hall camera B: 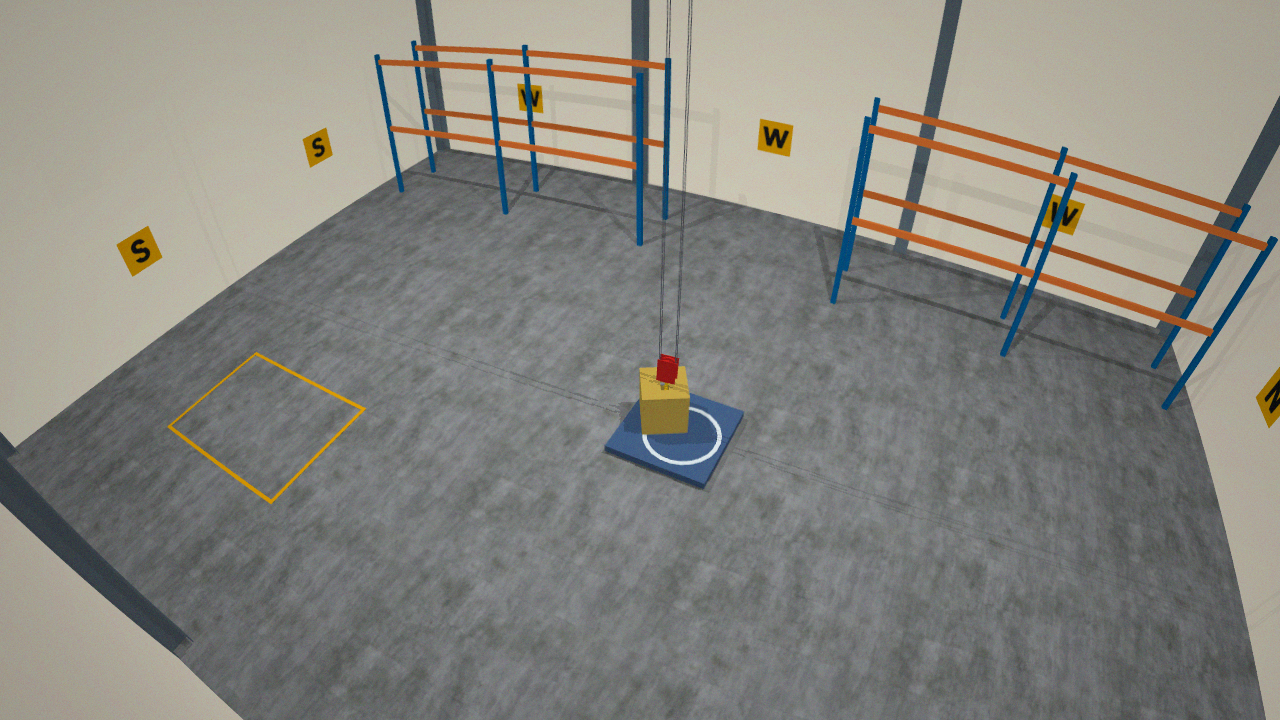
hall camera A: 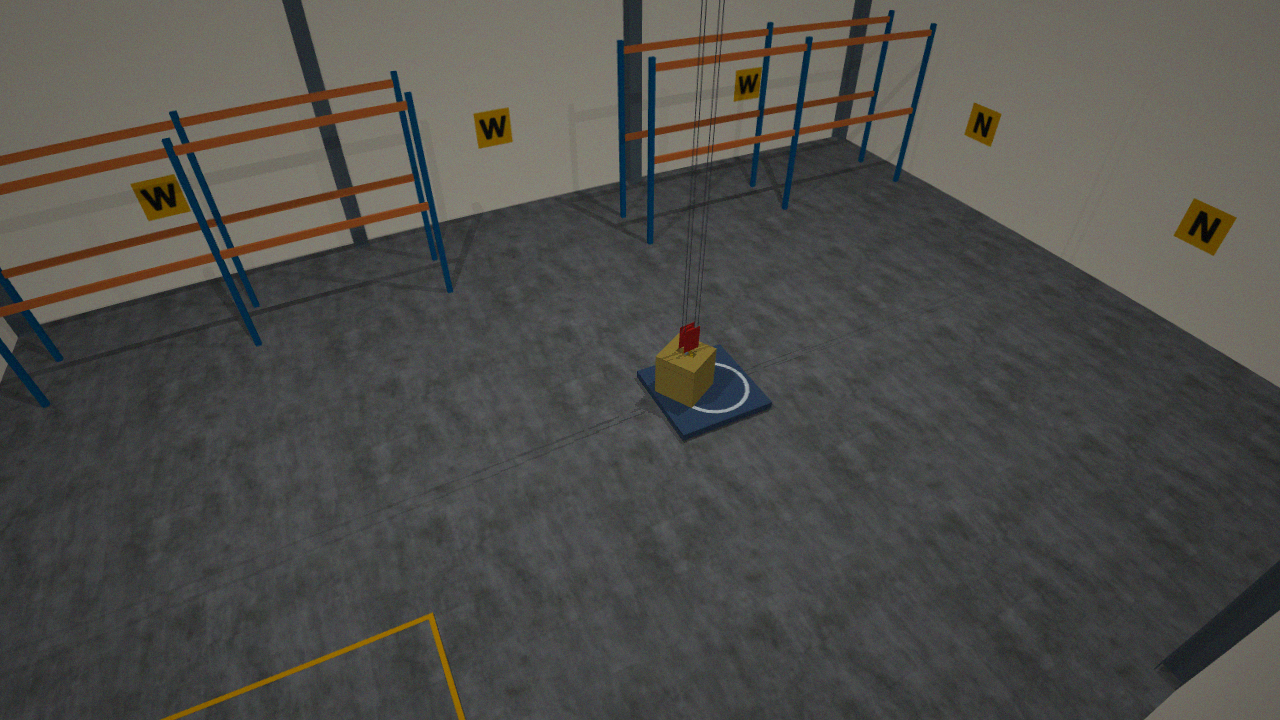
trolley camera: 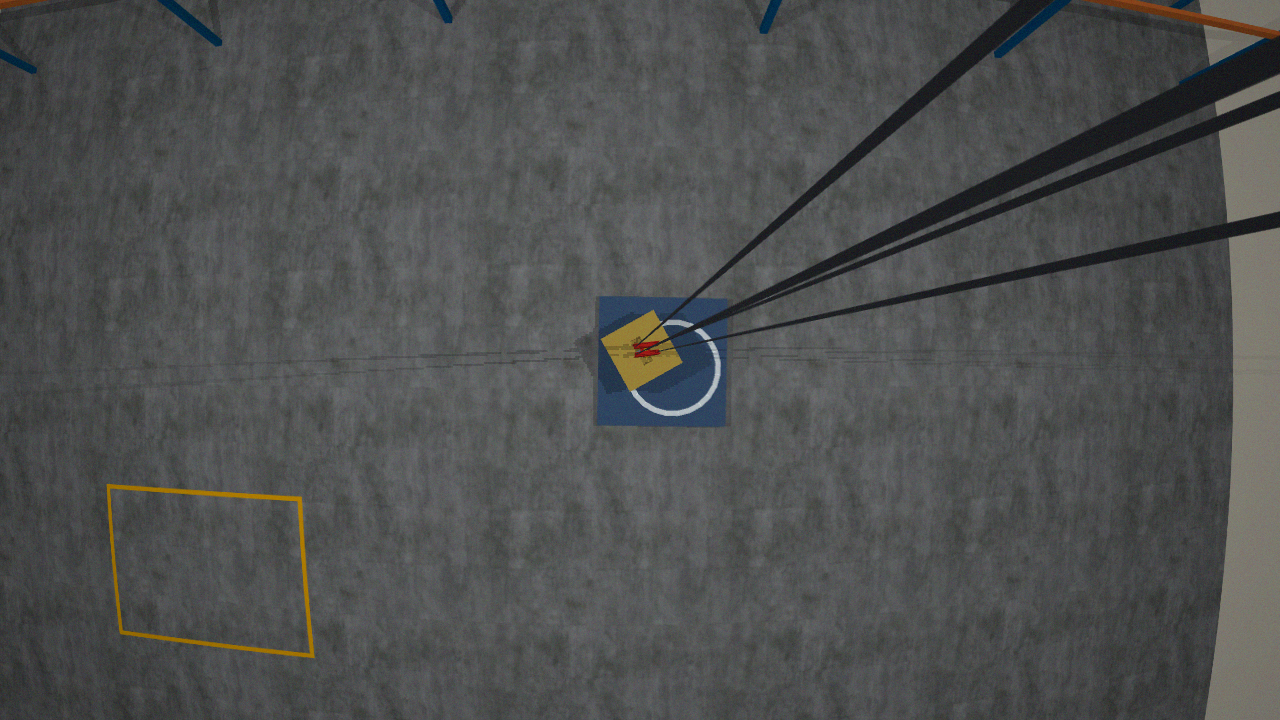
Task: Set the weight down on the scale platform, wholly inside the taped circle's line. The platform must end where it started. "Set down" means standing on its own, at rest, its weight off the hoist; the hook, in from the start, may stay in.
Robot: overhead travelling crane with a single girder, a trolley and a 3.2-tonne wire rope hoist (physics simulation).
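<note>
The yellow weight (hall camera A: 684, 380) (hall camera B: 664, 414) (trolley camera: 626, 367) is upright and turned at an angle to the platform's edges. My hook, under its red block (hall camera A: 689, 338) (hall camera B: 666, 368) (trolley camera: 646, 346), is at the top of the weight and holds it; the fine fit at the eye is too small to see. The weight appears to hang low over the blue scale platform (hall camera A: 684, 425) (hall camera B: 702, 475) (trolley camera: 617, 411), with shadow around it. In the trolley view it covers the upper left of the white taped circle (hall camera A: 748, 388) (hall camera B: 720, 436) (trolley camera: 718, 368) and reaches outside its line.
One blue and orange rack (hall camera A: 429, 192) (hall camera B: 640, 161) and another rack (hall camera A: 651, 152) (hall camera B: 1038, 265) stand along the W wall. A yellow marked rectangle (hall camera A: 432, 615) (hall camera B: 310, 381) (trolley camera: 204, 492) lies on the floor, away from the platform. The ropes run up from the hook block.
</note>
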